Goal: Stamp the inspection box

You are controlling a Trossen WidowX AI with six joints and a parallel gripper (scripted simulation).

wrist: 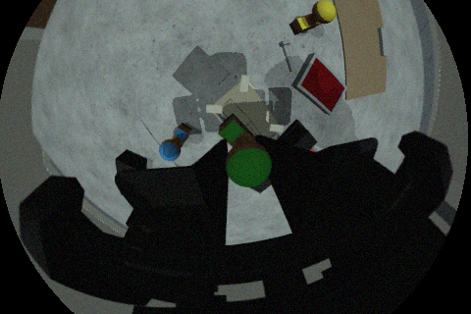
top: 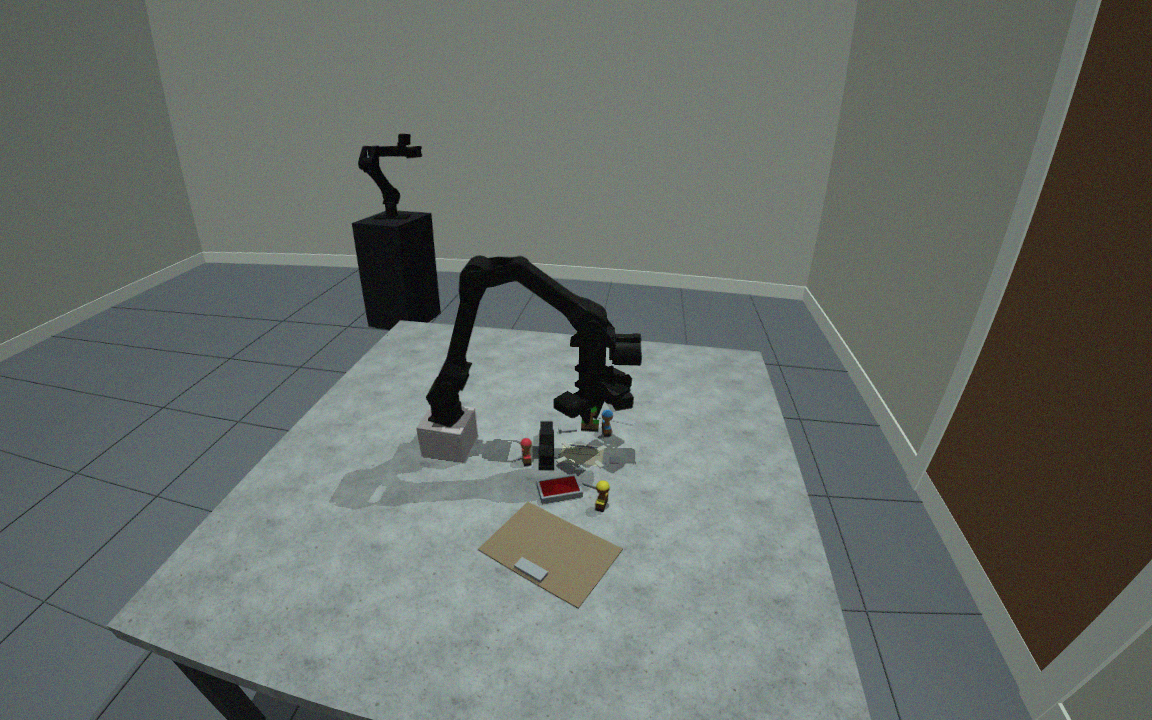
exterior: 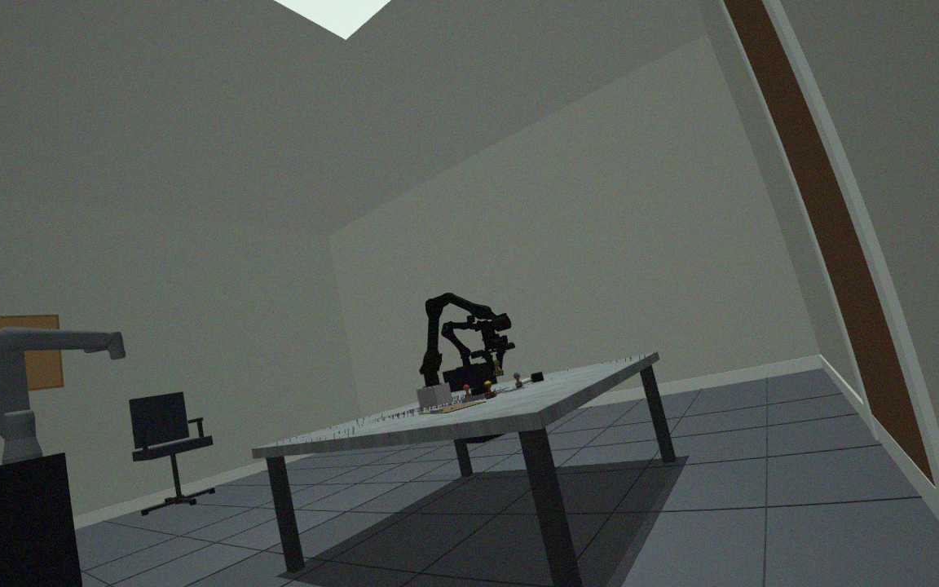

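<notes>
My gripper tip is 90 mm above the card, 20 mm to the left of it and 10 mm past it. Round my gripper tip: blue-knobbed stamp 90 mm to the left, 70 mm below, 10 mm ahead; green-knobbed stamp right at my gripper tip; red-knobbed stamp 130 mm behind, 80 mm to the right, 70 mm below.
</notes>
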